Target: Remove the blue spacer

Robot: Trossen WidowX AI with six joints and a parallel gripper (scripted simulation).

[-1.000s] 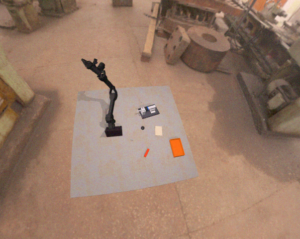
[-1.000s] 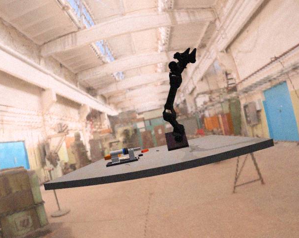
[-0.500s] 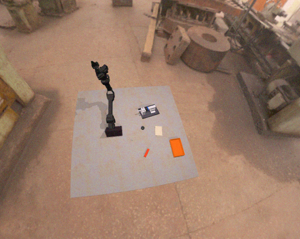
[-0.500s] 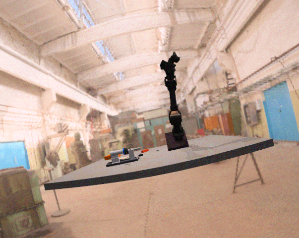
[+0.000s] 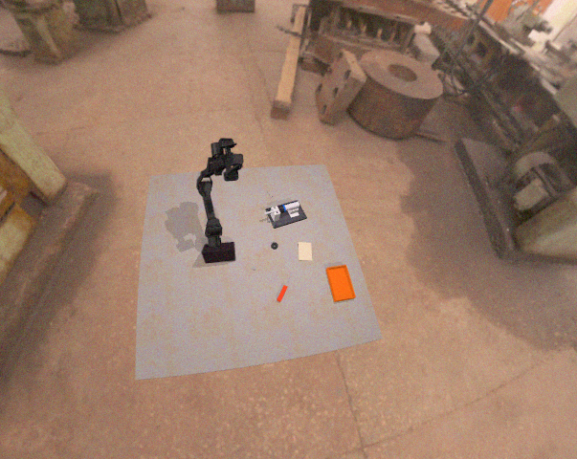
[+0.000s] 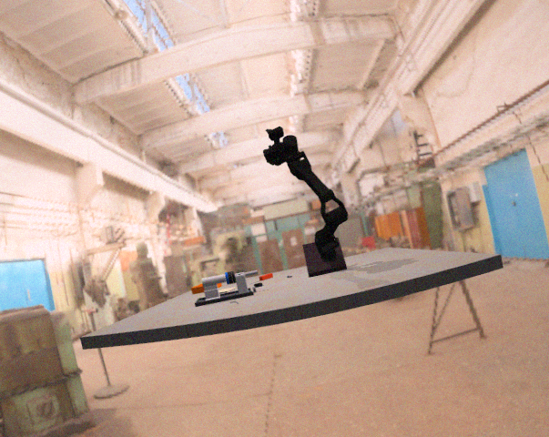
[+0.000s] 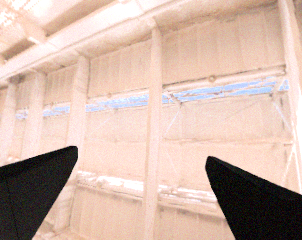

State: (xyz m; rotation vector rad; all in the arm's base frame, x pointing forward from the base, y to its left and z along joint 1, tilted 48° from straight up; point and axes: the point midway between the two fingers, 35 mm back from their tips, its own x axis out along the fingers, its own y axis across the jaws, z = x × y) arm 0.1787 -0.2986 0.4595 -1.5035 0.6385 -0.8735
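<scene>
My gripper tip is now 210 mm short of the shaft, 110 mm to the right of it and 560 mm above it. The rest, counted from my gripper tip: black ring: 200 mm ahead, 100 mm to the right, 640 mm below; then blue spacer: 260 mm ahead, 120 mm to the left, 560 mm below; then cream card: 380 mm ahead, 140 mm to the right, 640 mm below.
</scene>
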